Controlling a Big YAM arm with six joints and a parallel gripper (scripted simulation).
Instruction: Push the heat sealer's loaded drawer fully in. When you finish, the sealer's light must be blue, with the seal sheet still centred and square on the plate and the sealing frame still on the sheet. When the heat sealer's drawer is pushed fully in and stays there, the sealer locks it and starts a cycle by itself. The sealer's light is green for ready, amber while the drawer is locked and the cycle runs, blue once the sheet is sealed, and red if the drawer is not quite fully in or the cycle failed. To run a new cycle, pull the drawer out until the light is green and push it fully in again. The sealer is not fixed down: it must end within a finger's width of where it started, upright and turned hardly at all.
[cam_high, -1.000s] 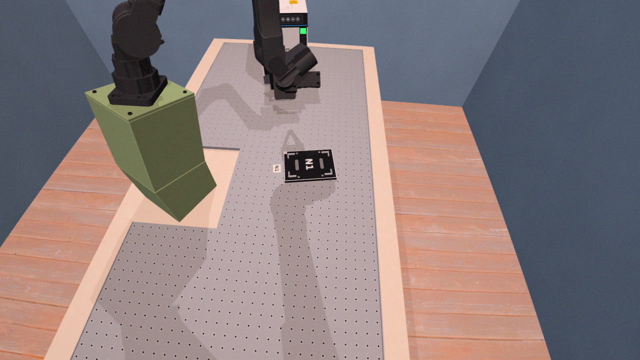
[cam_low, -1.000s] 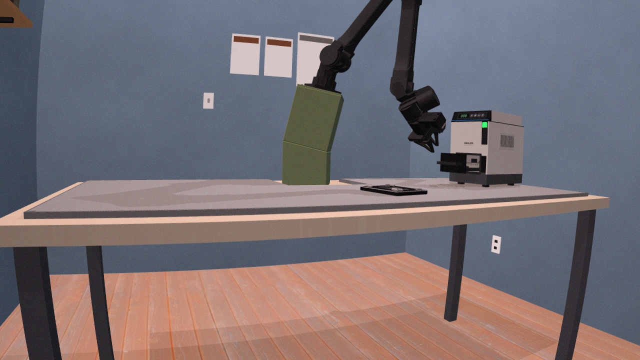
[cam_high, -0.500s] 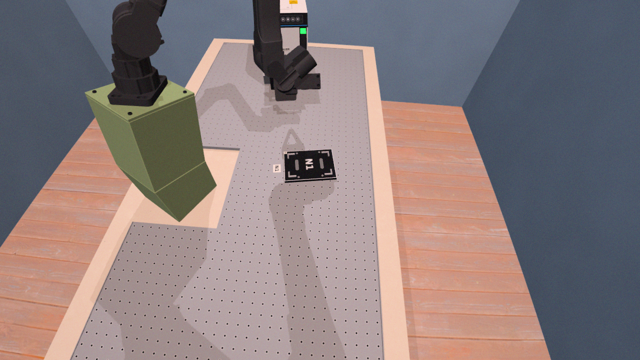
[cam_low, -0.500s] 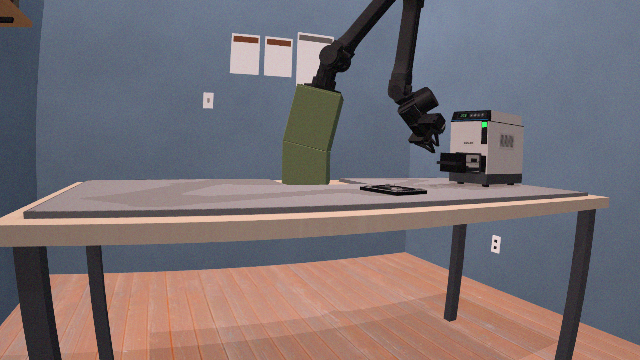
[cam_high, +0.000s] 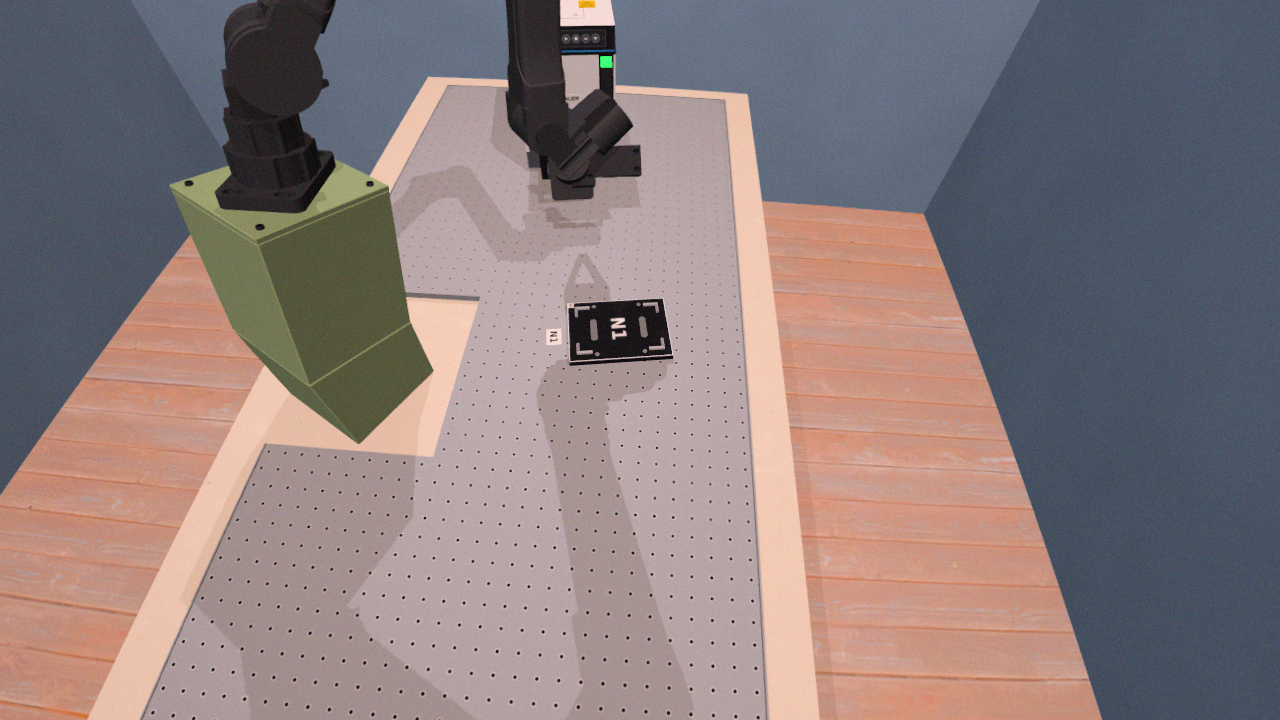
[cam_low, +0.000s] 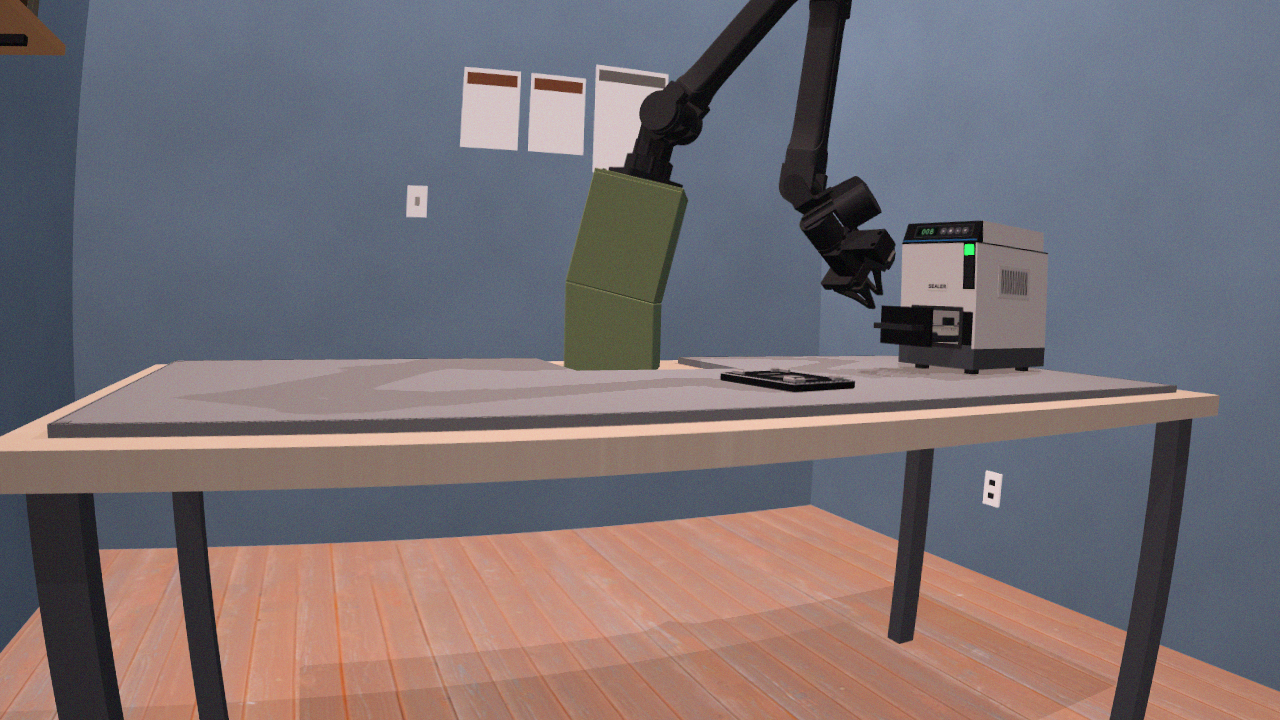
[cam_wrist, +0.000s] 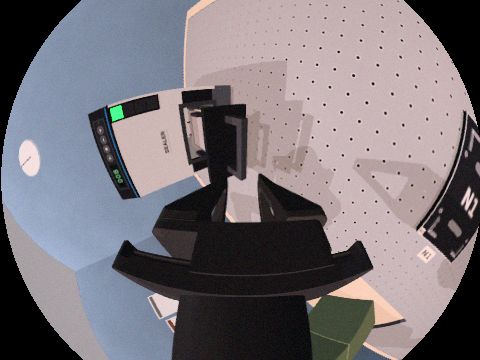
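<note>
My hand is 10 mm past the black drawer, 160 mm to the right of it and 60 mm above it. The rest, counted from my hand: small white label 40 mm behind, 260 mm to the right, 130 mm below.
</note>
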